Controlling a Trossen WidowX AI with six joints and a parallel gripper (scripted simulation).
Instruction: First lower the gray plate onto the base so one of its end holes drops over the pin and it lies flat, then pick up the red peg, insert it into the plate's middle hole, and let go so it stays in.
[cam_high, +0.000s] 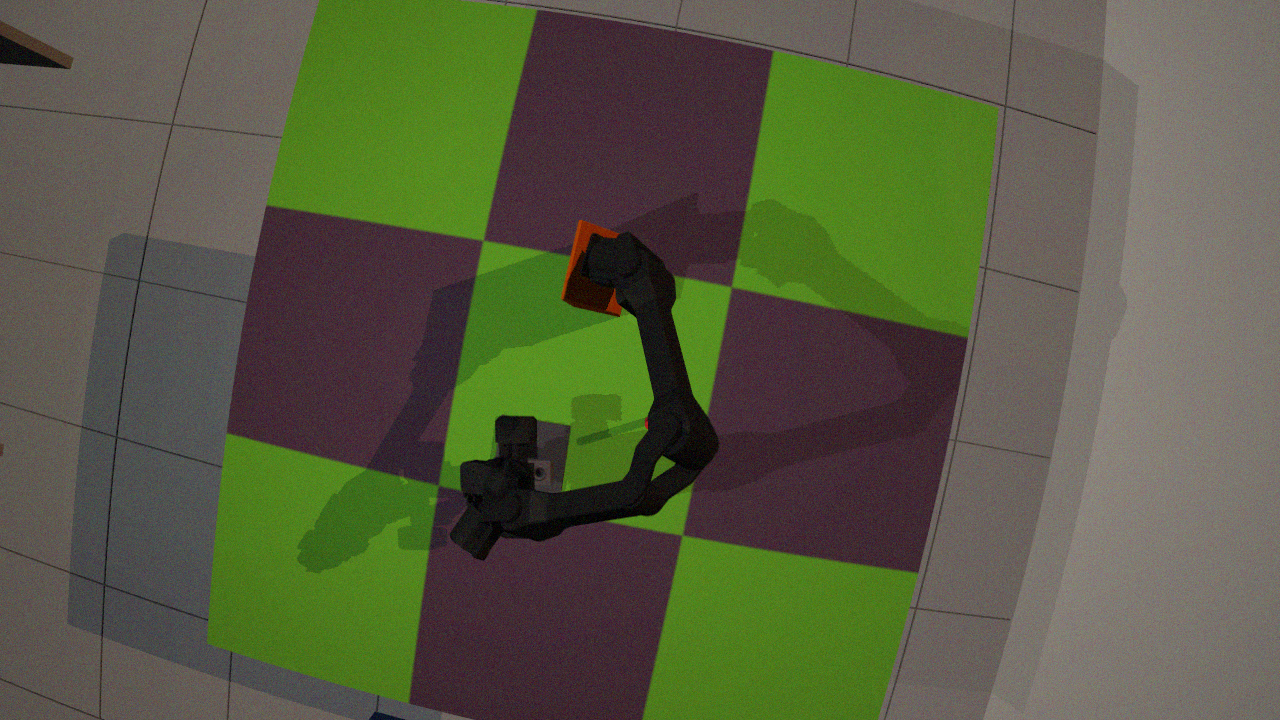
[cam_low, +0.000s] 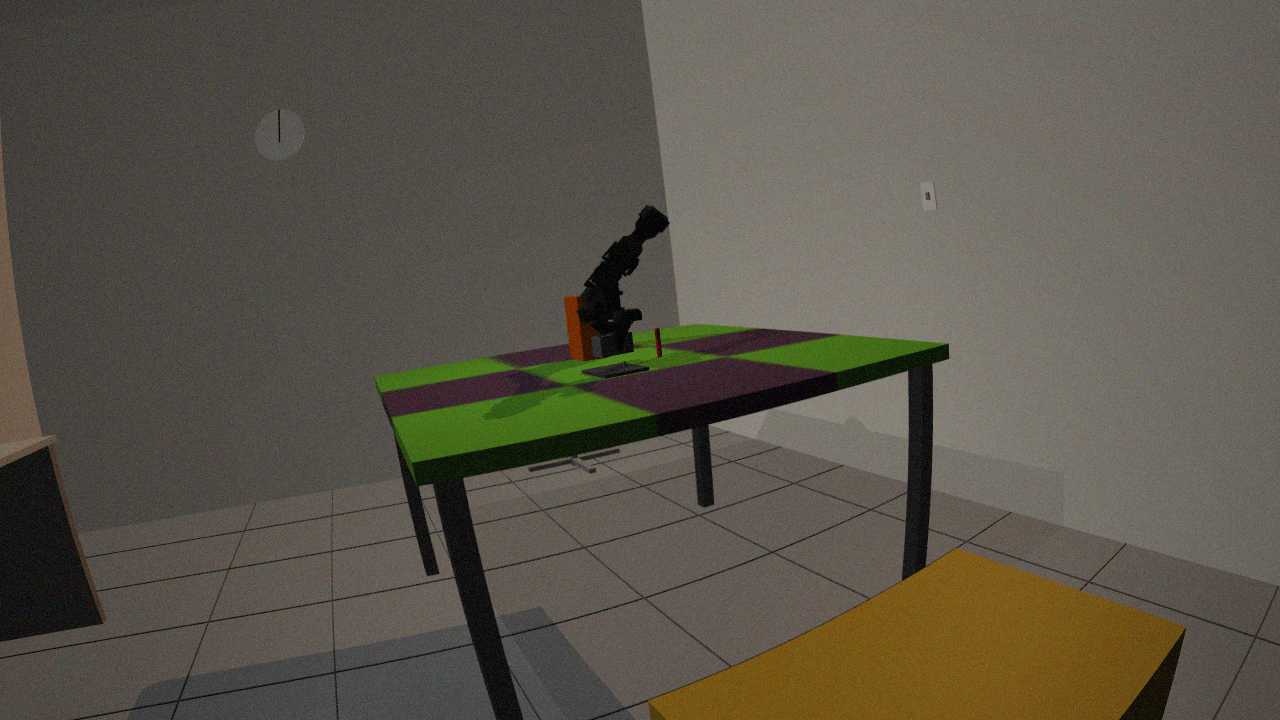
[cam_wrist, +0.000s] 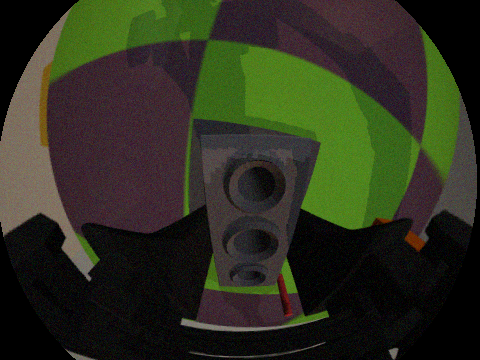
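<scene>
My gripper tip is now 10 mm past the dark square base, 10 mm to the right of it and 40 mm above it. Round my gripper tip: plate (30 mm above); then red peg (130 mm behind, 170 mm to the left, 10 mm below).
</scene>
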